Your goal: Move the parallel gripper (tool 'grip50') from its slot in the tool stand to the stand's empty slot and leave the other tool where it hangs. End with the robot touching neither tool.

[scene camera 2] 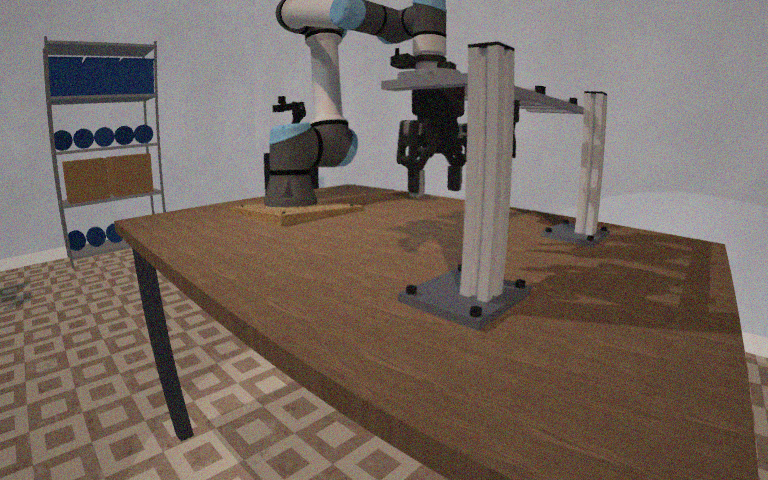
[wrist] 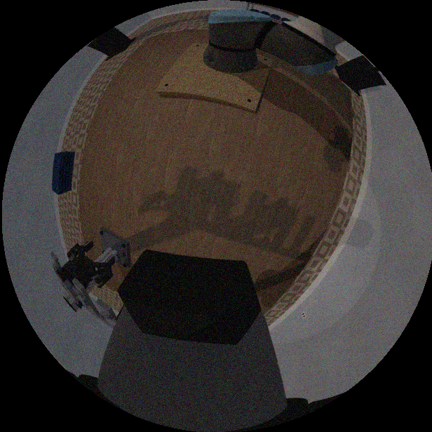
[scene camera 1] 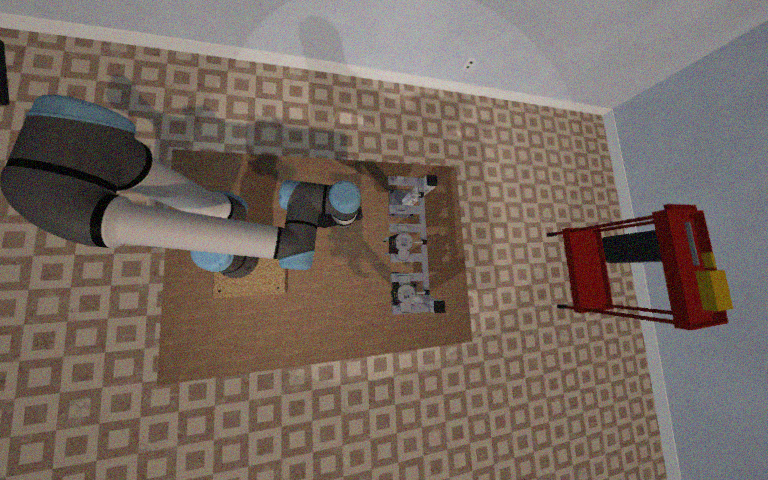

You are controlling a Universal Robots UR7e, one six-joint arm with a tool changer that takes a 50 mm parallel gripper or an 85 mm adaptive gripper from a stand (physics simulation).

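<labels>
There is an adaptive gripper (scene camera 2: 436, 129) that I find 0.57 m from the lens.
</labels>
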